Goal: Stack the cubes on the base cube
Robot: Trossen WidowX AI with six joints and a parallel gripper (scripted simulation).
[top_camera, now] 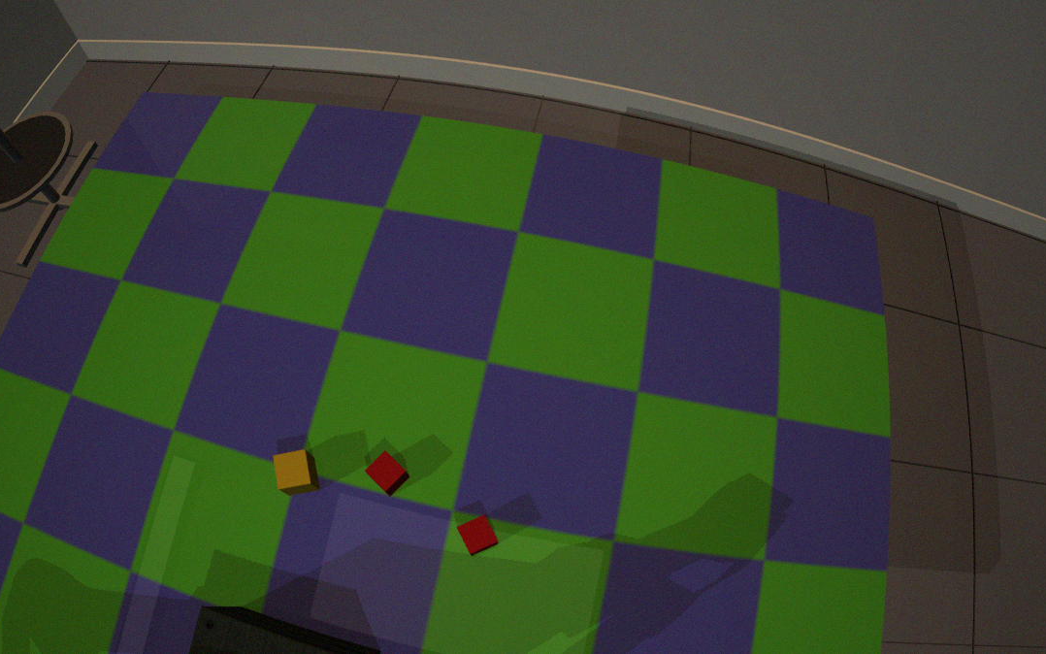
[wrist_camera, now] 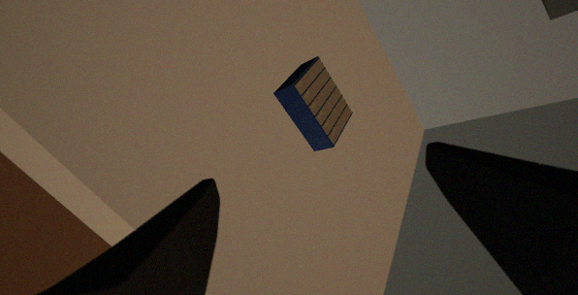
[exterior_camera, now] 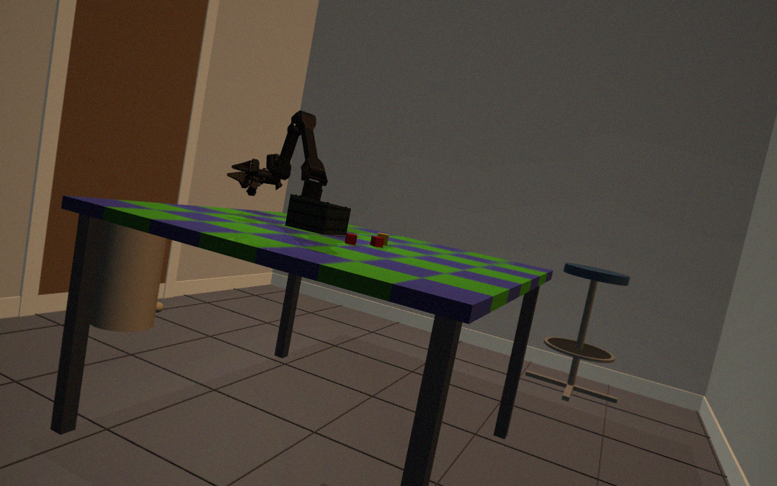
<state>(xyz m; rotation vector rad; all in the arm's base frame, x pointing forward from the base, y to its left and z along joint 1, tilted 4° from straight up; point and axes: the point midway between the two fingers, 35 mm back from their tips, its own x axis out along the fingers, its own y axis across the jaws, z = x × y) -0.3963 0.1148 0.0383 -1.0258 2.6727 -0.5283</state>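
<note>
The yellow base cube is 720 mm ahead of my gripper tip, 50 mm to the right of it and 140 mm below it.
</note>
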